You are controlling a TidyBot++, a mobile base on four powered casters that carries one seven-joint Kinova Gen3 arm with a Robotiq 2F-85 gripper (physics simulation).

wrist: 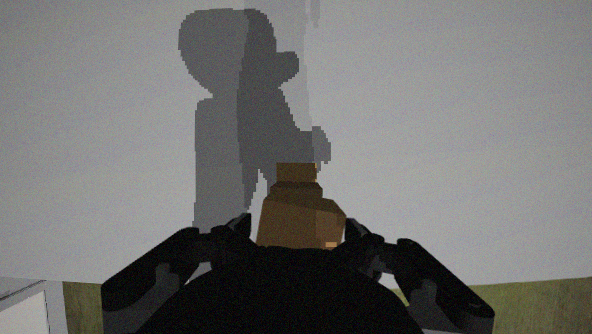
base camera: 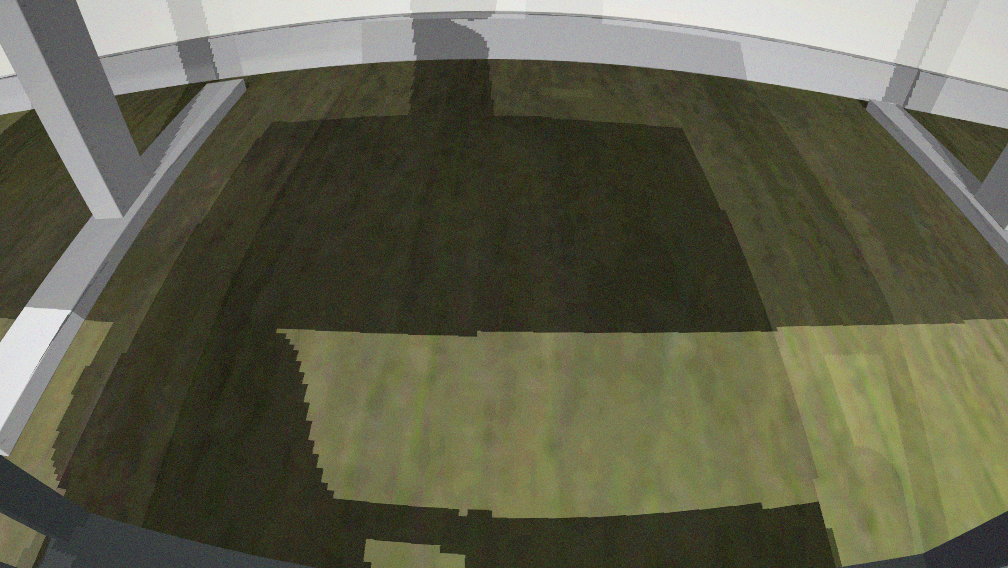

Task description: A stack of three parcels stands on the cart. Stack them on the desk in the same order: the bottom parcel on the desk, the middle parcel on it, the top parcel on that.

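Frame: origin at the arm's base, x right, y up, z back, level; centimetres.
Seen in the pictures: gripper, fingertip midpoint: [wrist: 297,225].
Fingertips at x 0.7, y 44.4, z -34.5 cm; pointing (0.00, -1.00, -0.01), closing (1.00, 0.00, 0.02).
Pixels of each thing's top centre, then the offset from my fingertips to it. Level surfaces: height alone.
- nearest parcel, middle of its top: [wrist: 297,243] dx +0.1, dy +4.2, dz -0.3 cm
- middle parcel, middle of its top: [wrist: 294,234] dx -0.3, dy -0.8, dz +1.2 cm
- bottom parcel, middle of its top: [wrist: 295,212] dx -0.4, dy -6.8, dz +0.8 cm
- desk, its level: dy -12.0 cm
Three brown parcels show as a stack in the wrist view. The nearest parcel [wrist: 287,225] is at the top of the stack and looks slightly turned. The middle parcel [wrist: 296,192] and the bottom parcel [wrist: 296,172] show beyond it, partly hidden. They stand on a pale grey top, which looks like the desk [wrist: 425,150]. My gripper [wrist: 297,225] is open, with one finger on each side of the top parcel and a small gap visible at the left. The dark gripper body hides the parcel's near part. The cart cannot be made out for certain.
In the base view, grey frame legs [base camera: 67,105] and floor bars [base camera: 169,148] stand at left, with another bar [base camera: 938,172] at right. A pale wall [base camera: 634,14] is behind. A whitish edged object [wrist: 25,315] shows at the wrist view's lower left.
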